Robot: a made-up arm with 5 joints.
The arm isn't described. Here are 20 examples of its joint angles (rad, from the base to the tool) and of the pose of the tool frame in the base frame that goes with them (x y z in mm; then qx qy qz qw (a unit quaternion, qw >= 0)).
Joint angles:
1: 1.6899 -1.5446 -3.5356 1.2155 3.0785
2: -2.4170 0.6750 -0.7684 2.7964 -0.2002
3: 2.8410 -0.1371 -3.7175 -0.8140 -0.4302
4: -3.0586 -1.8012 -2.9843 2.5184 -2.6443
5: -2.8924 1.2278 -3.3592 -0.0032 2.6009
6: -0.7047 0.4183 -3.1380 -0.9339 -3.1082
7: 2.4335 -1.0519 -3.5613 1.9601 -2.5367
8: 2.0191 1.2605 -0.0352 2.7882 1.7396
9: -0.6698 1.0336 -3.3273 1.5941 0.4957
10: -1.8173 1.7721 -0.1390 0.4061 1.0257
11: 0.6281 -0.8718 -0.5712 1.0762 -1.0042
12: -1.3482 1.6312 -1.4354 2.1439 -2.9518
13: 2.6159 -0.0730 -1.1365 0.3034 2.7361
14: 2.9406 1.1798 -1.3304 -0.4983 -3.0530
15: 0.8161 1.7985 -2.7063 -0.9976 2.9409
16: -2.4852 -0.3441 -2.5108 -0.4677 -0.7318
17: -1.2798 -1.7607 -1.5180 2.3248 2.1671
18: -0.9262 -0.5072 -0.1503 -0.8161 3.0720
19: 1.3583 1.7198 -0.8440 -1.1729 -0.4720
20: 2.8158 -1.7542 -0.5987 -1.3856 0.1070
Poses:
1: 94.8 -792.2 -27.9 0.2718 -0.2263 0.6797 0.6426
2: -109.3 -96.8 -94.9 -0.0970 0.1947 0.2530 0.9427
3: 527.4 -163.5 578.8 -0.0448 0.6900 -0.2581 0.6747
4: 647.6 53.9 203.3 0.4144 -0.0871 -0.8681 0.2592
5: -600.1 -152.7 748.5 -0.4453 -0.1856 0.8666 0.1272
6: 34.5 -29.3 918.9 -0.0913 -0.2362 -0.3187 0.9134
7: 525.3 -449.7 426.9 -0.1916 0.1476 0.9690 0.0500
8: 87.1 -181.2 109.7 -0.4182 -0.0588 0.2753 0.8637
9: 520.1 -411.9 630.6 0.7844 -0.5170 0.3414 0.0298
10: 123.0 489.0 -7.9 -0.0779 0.5179 0.7860 0.3284
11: 439.8 319.4 290.7 0.6735 0.7163 0.1792 0.0341
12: 5.1 -22.4 -359.0 -0.2714 -0.2805 -0.5039 0.7705
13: -616.9 357.9 307.6 -0.8975 0.0540 0.3911 0.1965
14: -544.4 110.9 -301.3 -0.9379 0.1368 0.3183 0.0179
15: 509.1 541.3 38.8 -0.2821 0.5062 0.2468 0.7767
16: 106.3 81.9 1011.2 -0.0578 0.0695 -0.0375 0.9952
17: -56.0 187.1 672.7 0.1351 0.8781 -0.4146 0.1970
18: 293.0 -389.8 140.3 0.3076 0.6737 -0.3209 0.5903
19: 4.7 21.8 -393.1 -0.6030 -0.7839 -0.1337 0.0635
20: 89.1 -30.1 673.4 0.0631 0.2872 -0.1044 0.9501
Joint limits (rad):
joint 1: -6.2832..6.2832
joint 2: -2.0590..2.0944
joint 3: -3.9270..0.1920
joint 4: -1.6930..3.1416
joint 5: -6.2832..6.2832
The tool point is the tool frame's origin. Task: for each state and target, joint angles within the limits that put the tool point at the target. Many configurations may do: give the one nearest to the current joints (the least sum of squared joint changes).
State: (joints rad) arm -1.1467 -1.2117 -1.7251 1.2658 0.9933
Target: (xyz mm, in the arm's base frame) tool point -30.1 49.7 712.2
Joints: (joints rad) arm -1.0262 -1.6887 -1.3168 2.0824 0.9933
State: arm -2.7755 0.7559 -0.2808 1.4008 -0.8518
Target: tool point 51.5 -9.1 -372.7
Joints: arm -3.3165 1.0072 -0.5840 1.0545 -0.8518
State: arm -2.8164 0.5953 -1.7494 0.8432 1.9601
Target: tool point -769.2 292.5 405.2
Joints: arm -3.5050 0.5702 -2.0901 0.6636 1.9601
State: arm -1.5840 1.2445 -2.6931 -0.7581 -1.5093
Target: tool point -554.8 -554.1 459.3
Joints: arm -2.3568 1.1863 -2.6810 -0.5075 -1.5093
